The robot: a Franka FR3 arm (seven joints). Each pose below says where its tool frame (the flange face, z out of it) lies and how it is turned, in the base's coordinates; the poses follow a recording.
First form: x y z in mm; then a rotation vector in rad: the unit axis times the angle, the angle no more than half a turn.
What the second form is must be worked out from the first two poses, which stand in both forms.
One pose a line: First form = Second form
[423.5 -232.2 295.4 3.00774 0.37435 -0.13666] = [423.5 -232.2 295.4 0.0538 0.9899 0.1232 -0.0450]
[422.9 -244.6 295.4 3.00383 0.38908 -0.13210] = [422.9 -244.6 295.4 0.0549 0.9893 0.1281 -0.0435]
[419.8 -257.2 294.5 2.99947 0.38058 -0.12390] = [419.8 -257.2 294.5 0.0577 0.9896 0.1256 -0.0409]
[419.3 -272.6 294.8 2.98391 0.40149 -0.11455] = [419.3 -272.6 294.8 0.0643 0.9883 0.1330 -0.0379]
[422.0 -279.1 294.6 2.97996 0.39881 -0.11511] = [422.0 -279.1 294.6 0.0664 0.9883 0.1323 -0.0382]
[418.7 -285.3 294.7 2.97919 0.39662 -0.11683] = [418.7 -285.3 294.7 0.0669 0.9883 0.1316 -0.0388]
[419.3 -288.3 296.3 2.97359 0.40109 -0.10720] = [419.3 -288.3 296.3 0.0695 0.9880 0.1333 -0.0356]
